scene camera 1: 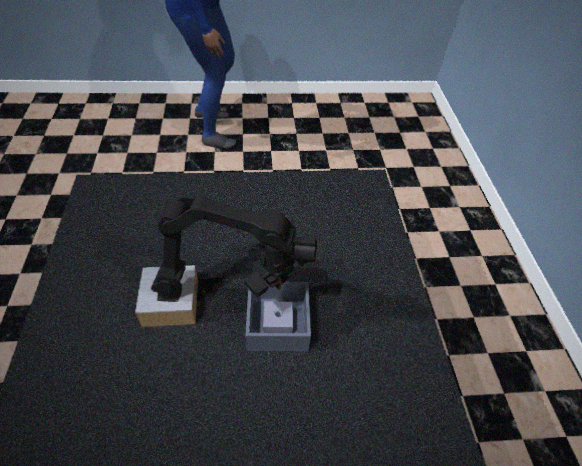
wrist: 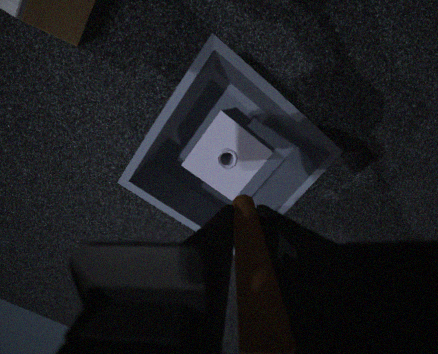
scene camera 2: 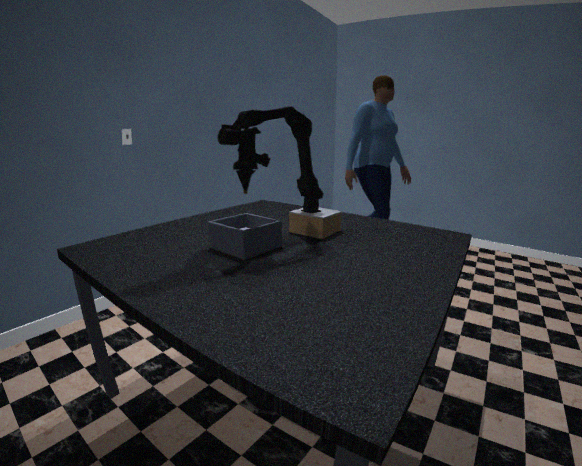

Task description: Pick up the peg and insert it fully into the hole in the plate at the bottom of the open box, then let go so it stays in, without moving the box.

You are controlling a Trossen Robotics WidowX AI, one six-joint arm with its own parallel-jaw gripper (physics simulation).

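Where they show: gripper, fingertip midpoint: [scene camera 1: 278, 285] [wrist: 244, 212] [scene camera 2: 245, 190]; arm's base, origin of the base link: [scene camera 1: 169, 292] [scene camera 2: 310, 211].
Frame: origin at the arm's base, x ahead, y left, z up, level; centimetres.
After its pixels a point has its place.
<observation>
My gripper [scene camera 1: 280, 284] @[x 33.7, y -3.0, z 12.2 cm] [scene camera 2: 245, 190] @[x 33.7, y -3.0, z 12.2 cm] [wrist: 244, 212] @[x 33.7, y -3.0, z 12.2 cm] is shut on the orange-brown peg [wrist: 255, 265] @[x 33.0, y -2.8, z 16.9 cm], whose rounded end shows at the fingertips. In scene camera 2 it points down, well above the rim of the open box. The grey-blue open box [scene camera 1: 278, 342] @[x 34.6, y -12.9, z -3.3 cm] [scene camera 2: 227, 240] @[x 43.4, y -1.7, z -4.0 cm] [wrist: 167, 112] @[x 24.9, y -3.1, z 0.8 cm] stands on the table. Inside it lies the pale square plate [scene camera 1: 270, 322] @[x 31.7, y -6.5, z -3.2 cm] [wrist: 205, 160] @[x 31.8, y -5.5, z -3.2 cm] with a round hole [scene camera 1: 278, 313] @[x 34.0, y -2.4, z -4.6 cm] [wrist: 227, 158] in its middle. In the wrist view the peg's end appears over the plate's lower corner, to one side of the hole.
The arm's base stands on a wooden block with a white top [scene camera 1: 167, 318] @[x 0.0, y -6.5, z -4.5 cm] [scene camera 2: 315, 225] @[x 6.2, y 7.5, z -3.8 cm] [wrist: 55, 22] @[x 7.7, y -4.1, z -4.3 cm], beside the box. Both rest on the dark table [scene camera 1: 200, 400] @[x 13.7, y -29.1, z -9.0 cm] [scene camera 2: 310, 310] @[x 53.4, y 43.0, z -9.0 cm]. A person [scene camera 1: 215, 90] [scene camera 2: 377, 135] is beyond the table.
</observation>
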